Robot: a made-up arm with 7 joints. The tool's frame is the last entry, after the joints. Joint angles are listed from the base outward. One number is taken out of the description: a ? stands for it. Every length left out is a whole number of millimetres.
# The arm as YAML. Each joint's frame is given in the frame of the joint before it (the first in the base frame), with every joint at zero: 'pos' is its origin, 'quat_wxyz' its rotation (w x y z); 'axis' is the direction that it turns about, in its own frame. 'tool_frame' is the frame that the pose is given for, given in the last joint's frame.
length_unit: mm
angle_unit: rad
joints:
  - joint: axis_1
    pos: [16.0, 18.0, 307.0]
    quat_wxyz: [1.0, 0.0, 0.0, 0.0]
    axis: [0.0, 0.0, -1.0]
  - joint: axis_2
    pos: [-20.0, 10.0, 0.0]
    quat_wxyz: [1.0, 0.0, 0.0, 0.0]
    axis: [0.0, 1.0, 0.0]
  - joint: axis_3
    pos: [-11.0, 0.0, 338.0]
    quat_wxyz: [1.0, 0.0, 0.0, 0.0]
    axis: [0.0, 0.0, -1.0]
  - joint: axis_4
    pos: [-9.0, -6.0, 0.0]
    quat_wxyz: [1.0, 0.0, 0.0, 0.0]
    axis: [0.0, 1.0, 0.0]
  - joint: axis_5
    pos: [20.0, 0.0, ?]
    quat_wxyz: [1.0, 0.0, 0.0, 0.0]
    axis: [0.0, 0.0, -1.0]
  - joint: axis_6
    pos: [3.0, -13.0, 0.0]
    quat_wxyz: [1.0, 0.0, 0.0, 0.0]
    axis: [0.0, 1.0, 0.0]
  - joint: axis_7
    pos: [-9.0, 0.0, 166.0]
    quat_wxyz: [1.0, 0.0, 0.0, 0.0]
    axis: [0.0, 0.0, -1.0]
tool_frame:
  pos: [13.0, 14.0, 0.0]
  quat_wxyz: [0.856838, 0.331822, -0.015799, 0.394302]
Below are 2 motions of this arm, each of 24 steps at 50 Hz.
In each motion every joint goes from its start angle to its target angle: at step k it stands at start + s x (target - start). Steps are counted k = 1, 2, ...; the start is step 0. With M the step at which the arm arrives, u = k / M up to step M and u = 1 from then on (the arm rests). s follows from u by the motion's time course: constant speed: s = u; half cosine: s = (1 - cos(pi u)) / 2; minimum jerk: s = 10 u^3 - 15 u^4 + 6 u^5.
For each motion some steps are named. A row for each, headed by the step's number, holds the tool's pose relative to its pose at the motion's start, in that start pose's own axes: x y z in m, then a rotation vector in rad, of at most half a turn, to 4 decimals.
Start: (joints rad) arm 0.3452 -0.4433 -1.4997 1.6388 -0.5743 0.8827 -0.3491
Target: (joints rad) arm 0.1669 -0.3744 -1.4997 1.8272 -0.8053 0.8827 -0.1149
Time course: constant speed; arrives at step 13
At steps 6, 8, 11, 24:
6: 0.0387 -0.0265 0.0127 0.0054 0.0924 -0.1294
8: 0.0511 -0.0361 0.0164 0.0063 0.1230 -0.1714
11: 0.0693 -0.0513 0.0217 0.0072 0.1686 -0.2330
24: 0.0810 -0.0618 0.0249 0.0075 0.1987 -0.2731

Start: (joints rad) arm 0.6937 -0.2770 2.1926 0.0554 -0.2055 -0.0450 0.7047
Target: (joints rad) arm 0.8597 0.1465 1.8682 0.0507 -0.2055 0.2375 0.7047
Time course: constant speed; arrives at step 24
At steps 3, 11, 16, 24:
3: -0.0127 0.0358 -0.0201 -0.0392 0.0291 0.0187
11: -0.0421 0.1261 -0.0870 -0.1547 0.1140 0.0541
16: -0.0568 0.1773 -0.1383 -0.2341 0.1720 0.0647
24: -0.0737 0.2484 -0.2342 -0.3703 0.2714 0.0619

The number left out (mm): 332.0
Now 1 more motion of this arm.
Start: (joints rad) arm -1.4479 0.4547 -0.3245 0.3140 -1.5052 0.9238 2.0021
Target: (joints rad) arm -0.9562 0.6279 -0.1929 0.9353 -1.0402 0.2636 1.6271
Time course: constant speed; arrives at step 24
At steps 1, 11, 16, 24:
1: 0.0118 -0.0220 -0.0001 0.0597 0.0256 -0.0191
11: 0.0930 -0.2531 -0.0628 0.6567 0.2125 -0.2151
16: 0.1072 -0.3611 -0.1330 0.9461 0.2636 -0.3174
24: 0.0976 -0.4982 -0.2848 1.3792 0.2993 -0.4896

